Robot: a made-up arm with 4 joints. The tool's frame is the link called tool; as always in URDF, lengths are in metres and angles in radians.
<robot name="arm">
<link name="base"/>
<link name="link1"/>
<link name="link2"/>
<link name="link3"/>
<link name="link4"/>
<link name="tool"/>
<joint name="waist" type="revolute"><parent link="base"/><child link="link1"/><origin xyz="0.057 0.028 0.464"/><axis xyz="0 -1 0"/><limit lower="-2.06" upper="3.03"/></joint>
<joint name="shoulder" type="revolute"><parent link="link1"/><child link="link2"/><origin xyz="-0.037 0.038 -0.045"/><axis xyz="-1 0 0"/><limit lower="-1.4" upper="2.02"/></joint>
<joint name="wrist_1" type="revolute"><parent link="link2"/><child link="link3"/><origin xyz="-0.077 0.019 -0.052"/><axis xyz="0 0 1"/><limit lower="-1.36" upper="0.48"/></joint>
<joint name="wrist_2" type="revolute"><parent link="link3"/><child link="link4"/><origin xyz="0.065 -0.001 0.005"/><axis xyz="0 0 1"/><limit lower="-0.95" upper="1.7"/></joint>
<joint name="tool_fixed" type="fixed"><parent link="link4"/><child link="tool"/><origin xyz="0.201 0.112 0.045" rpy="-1.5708 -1.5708 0"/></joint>
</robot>
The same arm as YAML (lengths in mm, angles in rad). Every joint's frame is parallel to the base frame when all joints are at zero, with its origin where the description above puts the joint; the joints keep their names.
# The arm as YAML. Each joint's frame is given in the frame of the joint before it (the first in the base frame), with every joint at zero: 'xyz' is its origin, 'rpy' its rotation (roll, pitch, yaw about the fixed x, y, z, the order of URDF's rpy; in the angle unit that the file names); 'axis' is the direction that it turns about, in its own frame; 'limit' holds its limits. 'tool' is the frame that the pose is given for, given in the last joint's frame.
units:
  length: mm
  angle: rad
joints:
  - name: waist
    type: revolute
    origin:
      xyz: [57.0, 28.0, 464.0]
      rpy: [0.0, 0.0, 0.0]
    axis: [0.0, -1.0, 0.0]
    limit:
      lower: -2.06
      upper: 3.03
  - name: shoulder
    type: revolute
    origin:
      xyz: [-37.0, 38.0, -45.0]
      rpy: [0.0, 0.0, 0.0]
    axis: [-1.0, 0.0, 0.0]
    limit:
      lower: -1.4
      upper: 2.02
  - name: wrist_1
    type: revolute
    origin:
      xyz: [-77.0, 19.0, -52.0]
      rpy: [0.0, 0.0, 0.0]
    axis: [0.0, 0.0, 1.0]
    limit:
      lower: -1.36
      upper: 0.48
  - name: wrist_2
    type: revolute
    origin:
      xyz: [65.0, -1.0, 5.0]
      rpy: [0.0, 0.0, 0.0]
    axis: [0.0, 0.0, 1.0]
    limit:
      lower: -0.95
      upper: 1.7
tool:
  origin:
    xyz: [201.0, 112.0, 45.0]
    rpy: [-1.5708, -1.5708, 0.0]

